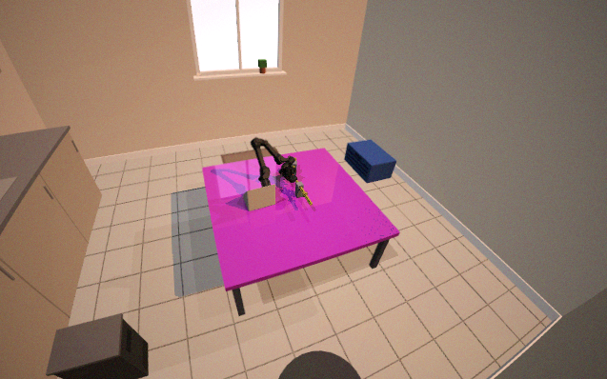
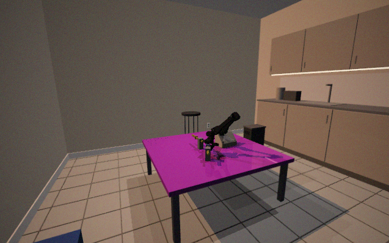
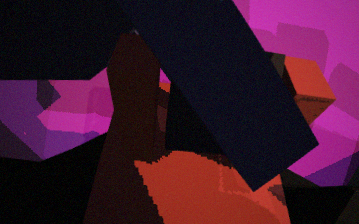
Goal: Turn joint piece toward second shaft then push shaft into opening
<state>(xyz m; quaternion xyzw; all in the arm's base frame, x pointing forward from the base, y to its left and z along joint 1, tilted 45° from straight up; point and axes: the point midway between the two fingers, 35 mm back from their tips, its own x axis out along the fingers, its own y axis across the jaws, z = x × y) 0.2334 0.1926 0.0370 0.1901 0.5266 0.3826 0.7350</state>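
My gripper tip is now 50 mm below the orange joint piece.
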